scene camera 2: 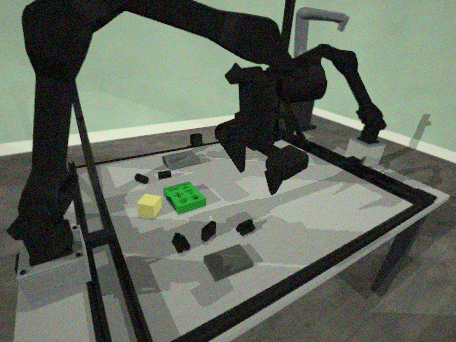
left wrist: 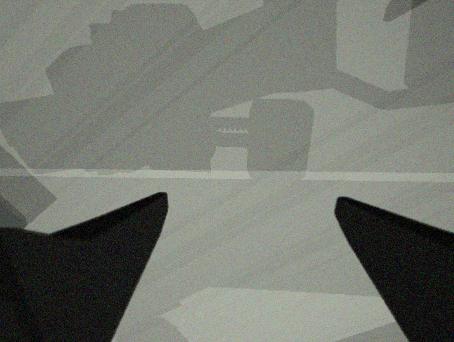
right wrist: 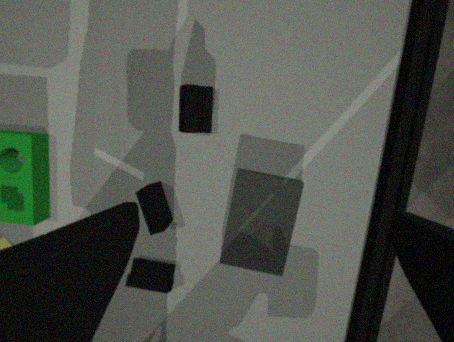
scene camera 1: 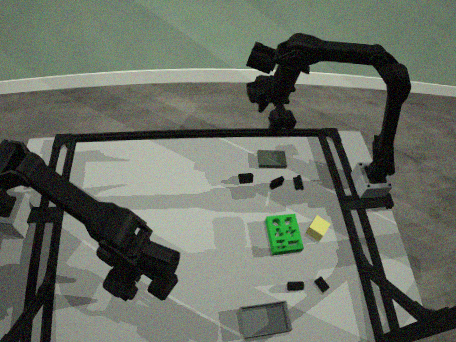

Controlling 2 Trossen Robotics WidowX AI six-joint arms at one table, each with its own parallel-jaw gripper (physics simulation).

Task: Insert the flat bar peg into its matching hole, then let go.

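Observation:
A green board (scene camera 1: 284, 234) (scene camera 2: 184, 197) with several shaped holes lies flat on the table, right of the middle. Three black pegs (scene camera 1: 245, 178) (scene camera 1: 277, 182) (scene camera 1: 298, 182) lie behind it; they also show in the right wrist view (right wrist: 196, 108) (right wrist: 154, 207) (right wrist: 150, 275). Two more pegs (scene camera 1: 295, 286) (scene camera 1: 321, 284) lie in front of it. I cannot tell which one is the flat bar. My left gripper (scene camera 1: 142, 292) (left wrist: 251, 202) is open and empty, low over bare table at the front left. My right gripper (scene camera 1: 271, 113) (scene camera 2: 257, 180) is open and empty, high above the far pegs.
A yellow cube (scene camera 1: 317, 228) (scene camera 2: 148, 205) sits just right of the green board. A flat grey block (scene camera 1: 271, 158) (scene camera 2: 228, 261) (right wrist: 263, 220) lies at the back, and a grey tray (scene camera 1: 288, 317) (scene camera 2: 176, 163) at the front. A black frame (scene camera 1: 193, 133) (scene camera 2: 294, 288) rims the table.

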